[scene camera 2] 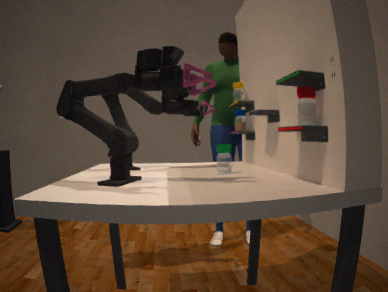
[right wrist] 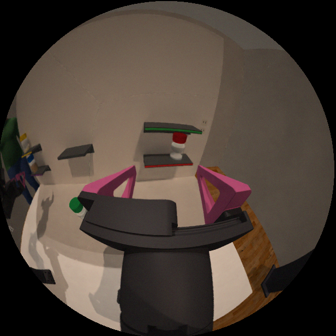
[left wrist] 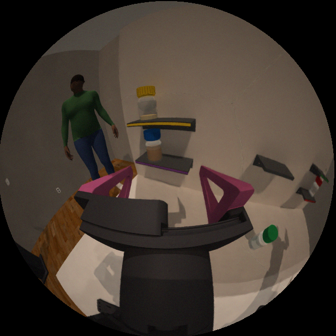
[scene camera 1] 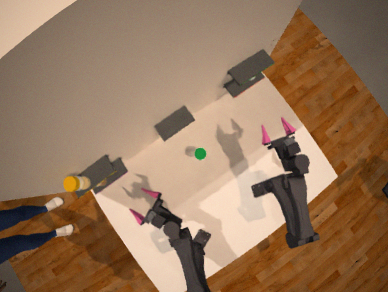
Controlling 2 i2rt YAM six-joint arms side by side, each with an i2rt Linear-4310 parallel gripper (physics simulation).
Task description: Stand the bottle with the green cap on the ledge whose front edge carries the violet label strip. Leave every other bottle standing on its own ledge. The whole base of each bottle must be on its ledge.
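Places are measured from the left arm's base along level axes (x back, y left, z down), in centimetres.
Where they show: left gripper, fingertip midpoint: [scene camera 2: 209,109] [scene camera 1: 135,198]; right gripper, fingertip midpoint: [scene camera 2: 213,80] [scene camera 1: 271,121]; left arm's base, link origin: [scene camera 1: 196,247]; right arm's base, link origin: [scene camera 2: 120,182] [scene camera 1: 269,185].
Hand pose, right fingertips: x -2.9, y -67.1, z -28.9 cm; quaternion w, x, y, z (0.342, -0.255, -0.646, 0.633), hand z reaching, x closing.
Note:
Things, the pixels of their centre, and the offset from my right fingertips. "*": a spot on its surface instead.
- green-capped bottle, body centre: [scene camera 2: 224,159] [scene camera 1: 200,154] dx -19.2, dy +23.5, dz +23.7 cm
- violet-strip ledge, surface spot: [scene camera 2: 250,135] * dx -55.2, dy +52.5, dz +15.2 cm
- blue-capped bottle, body centre: [scene camera 2: 240,120] dx -53.0, dy +57.6, dz +8.0 cm
- yellow-capped bottle, body centre: [scene camera 1: 78,183] [scene camera 2: 238,93] dx -53.0, dy +58.0, dz -6.0 cm
- red-capped bottle, body centre: [scene camera 2: 307,106] dx -16.3, dy -21.0, dz +8.0 cm
- yellow-strip ledge, body centre: [scene camera 1: 91,176] [scene camera 2: 241,103] dx -51.9, dy +54.6, dz -0.2 cm
- green-strip ledge, body centre: [scene camera 2: 298,79] [scene camera 1: 251,66] dx -17.3, dy -17.5, dz -0.2 cm
- red-strip ledge, surface spot: [scene camera 2: 315,133] * dx -20.2, dy -20.5, dz +15.1 cm
- plain ledge, body centre: [scene camera 2: 263,112] [scene camera 1: 174,123] dx -34.6, dy +18.6, dz +6.8 cm
The green-capped bottle [scene camera 1: 200,153] [scene camera 2: 224,159] [left wrist: 264,237] [right wrist: 76,204] stands upright on the table. The violet-strip ledge [scene camera 2: 250,135] [left wrist: 176,163] holds a blue-capped bottle [scene camera 2: 240,121] [left wrist: 154,146], toward the ledge's left end in the left wrist view. My left gripper [scene camera 1: 136,200] [scene camera 2: 209,107] [left wrist: 165,169] is open and empty, above the table in front of that ledge. My right gripper [scene camera 1: 273,122] [scene camera 2: 210,78] [right wrist: 166,168] is open and empty, raised above the table, apart from the green-capped bottle. A yellow-capped bottle [scene camera 1: 72,183] [left wrist: 147,104] and a red-capped bottle [scene camera 2: 307,107] [right wrist: 177,148] stand on other ledges.
The yellow-strip ledge [scene camera 2: 246,105] [left wrist: 175,124] lies above the violet one. The green-strip ledge [scene camera 1: 250,67] [scene camera 2: 307,80] [right wrist: 170,127] overhangs the red-strip ledge [scene camera 2: 315,133] [right wrist: 155,160]. A plain ledge [scene camera 1: 174,123] [left wrist: 274,167] [right wrist: 76,151] is between. A person [scene camera 2: 225,90] [left wrist: 84,120] stands beyond the table.

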